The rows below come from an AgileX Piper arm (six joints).
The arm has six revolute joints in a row. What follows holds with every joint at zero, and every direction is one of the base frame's.
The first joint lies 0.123 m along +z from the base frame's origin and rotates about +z.
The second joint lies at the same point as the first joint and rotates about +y.
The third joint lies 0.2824 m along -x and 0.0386 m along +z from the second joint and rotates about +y.
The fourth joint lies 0.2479 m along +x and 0.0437 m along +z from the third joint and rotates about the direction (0.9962, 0, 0.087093).
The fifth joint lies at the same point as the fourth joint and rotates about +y.
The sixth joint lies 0.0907 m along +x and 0.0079 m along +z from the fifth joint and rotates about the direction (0.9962, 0, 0.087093).
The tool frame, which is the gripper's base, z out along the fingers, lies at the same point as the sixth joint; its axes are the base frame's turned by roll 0, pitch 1.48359 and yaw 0 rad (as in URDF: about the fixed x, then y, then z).
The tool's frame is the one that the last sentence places.
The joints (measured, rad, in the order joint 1, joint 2, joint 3, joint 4, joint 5, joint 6), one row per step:
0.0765 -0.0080 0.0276 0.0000 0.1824 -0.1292
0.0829 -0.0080 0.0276 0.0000 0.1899 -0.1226
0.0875 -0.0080 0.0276 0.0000 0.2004 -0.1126
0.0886 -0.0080 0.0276 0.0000 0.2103 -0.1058
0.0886 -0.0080 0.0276 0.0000 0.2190 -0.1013
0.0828 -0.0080 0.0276 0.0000 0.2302 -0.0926
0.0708 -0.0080 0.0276 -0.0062 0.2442 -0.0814
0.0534 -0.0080 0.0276 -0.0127 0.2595 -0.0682
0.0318 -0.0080 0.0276 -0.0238 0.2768 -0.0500
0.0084 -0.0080 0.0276 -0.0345 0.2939 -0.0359
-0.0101 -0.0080 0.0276 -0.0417 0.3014 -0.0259
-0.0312 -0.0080 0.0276 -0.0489 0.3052 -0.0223
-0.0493 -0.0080 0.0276 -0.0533 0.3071 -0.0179
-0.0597 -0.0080 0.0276 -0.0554 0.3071 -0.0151
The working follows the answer.
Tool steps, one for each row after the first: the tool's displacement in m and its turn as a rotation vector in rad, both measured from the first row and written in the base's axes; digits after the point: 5 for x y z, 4 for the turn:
-0.00011 0.00035 -0.00068 0.0059 0.0080 0.0056
-0.00025 0.00060 -0.00163 0.0149 0.0193 0.0089
-0.00038 0.00065 -0.00252 0.0208 0.0297 0.0091
-0.00050 0.00064 -0.00330 0.0245 0.0388 0.0084
-0.00063 0.00030 -0.00431 0.0323 0.0505 0.0012
-0.00078 -0.00052 -0.00557 0.0365 0.0646 -0.0132
-0.00097 -0.00166 -0.00693 0.0426 0.0799 -0.0337
-0.00123 -0.00316 -0.00847 0.0494 0.0969 -0.0602
-0.00156 -0.00477 -0.00998 0.0530 0.1134 -0.0881
-0.00173 -0.00599 -0.01064 0.0565 0.1203 -0.1097
-0.00187 -0.00735 -0.01097 0.0540 0.1233 -0.1326
-0.00198 -0.00846 -0.01113 0.0551 0.1246 -0.1521
-0.00203 -0.00909 -0.01113 0.0564 0.1243 -0.1633

Tool pose at each row, in the base's axes (x y z in m, rotation vector in rad; rounded; the steps above come from the unrounded poses):
0.05628 0.00431 0.18771 -0.1731 1.6768 -0.0396
0.05618 0.00467 0.18704 -0.1737 1.6842 -0.0297
0.05603 0.00492 0.18609 -0.1702 1.6951 -0.0187
0.05590 0.00497 0.18520 -0.1663 1.7054 -0.0128
0.05579 0.00496 0.18441 -0.1633 1.7144 -0.0094
0.05566 0.00462 0.18341 -0.1518 1.7267 -0.0072
0.05550 0.00380 0.18215 -0.1370 1.7420 -0.0135
0.05531 0.00266 0.18078 -0.1155 1.7589 -0.0225
0.05505 0.00116 0.17924 -0.0885 1.7778 -0.0354
0.05473 -0.00045 0.17773 -0.0623 1.7961 -0.0523
0.05455 -0.00168 0.17708 -0.0414 1.8043 -0.0652
0.05442 -0.00304 0.17675 -0.0237 1.8087 -0.0845
0.05431 -0.00415 0.17659 -0.0061 1.8109 -0.0984
0.05426 -0.00477 0.17659 0.0045 1.8111 -0.1058

